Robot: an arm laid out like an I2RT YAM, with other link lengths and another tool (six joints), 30 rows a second.
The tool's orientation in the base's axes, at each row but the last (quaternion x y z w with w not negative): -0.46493 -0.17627 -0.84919 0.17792; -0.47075 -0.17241 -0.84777 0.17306; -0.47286 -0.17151 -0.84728 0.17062; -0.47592 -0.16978 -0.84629 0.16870; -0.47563 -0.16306 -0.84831 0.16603; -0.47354 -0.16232 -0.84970 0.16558; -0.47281 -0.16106 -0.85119 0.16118; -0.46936 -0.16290 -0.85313 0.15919; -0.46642 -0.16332 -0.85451 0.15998; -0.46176 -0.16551 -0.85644 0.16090; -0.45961 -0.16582 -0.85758 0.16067; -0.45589 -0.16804 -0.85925 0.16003
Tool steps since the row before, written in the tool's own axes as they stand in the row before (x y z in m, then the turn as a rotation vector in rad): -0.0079 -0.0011 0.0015 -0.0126 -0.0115 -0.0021; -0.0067 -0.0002 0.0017 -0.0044 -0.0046 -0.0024; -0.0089 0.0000 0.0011 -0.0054 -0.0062 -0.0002; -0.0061 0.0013 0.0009 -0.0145 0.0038 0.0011; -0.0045 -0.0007 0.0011 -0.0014 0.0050 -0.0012; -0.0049 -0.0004 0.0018 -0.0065 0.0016 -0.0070; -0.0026 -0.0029 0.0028 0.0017 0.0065 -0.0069; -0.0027 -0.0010 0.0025 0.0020 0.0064 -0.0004; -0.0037 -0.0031 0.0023 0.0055 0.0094 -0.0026; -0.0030 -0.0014 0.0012 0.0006 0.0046 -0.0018; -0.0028 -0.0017 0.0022 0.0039 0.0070 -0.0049; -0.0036 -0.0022 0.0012 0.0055 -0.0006 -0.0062
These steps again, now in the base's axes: 0.0046 0.0028 -0.0061 -0.0005 0.0108 -0.0133; 0.0045 0.0018 -0.0049 -0.0017 0.0035 -0.0056; 0.0052 0.0016 -0.0071 -0.0003 0.0061 -0.0055; 0.0042 0.0000 -0.0047 0.0096 -0.0011 -0.0115; 0.0027 0.0017 -0.0034 0.0020 -0.0048 -0.0012; 0.0036 0.0018 -0.0034 -0.0013 -0.0036 -0.0089; 0.0022 0.0041 -0.0012 -0.0033 -0.0090 -0.0012; 0.0028 0.0023 -0.0012 0.0014 -0.0061 0.0023; 0.0023 0.0042 -0.0024 -0.0008 -0.0102 0.0046; 0.0019 0.0021 -0.0021 0.0003 -0.0050 0.0002; 0.0024 0.0028 -0.0014 -0.0027 -0.0089 0.0017; 0.0019 0.0029 -0.0027 -0.0077 -0.0028 0.0012
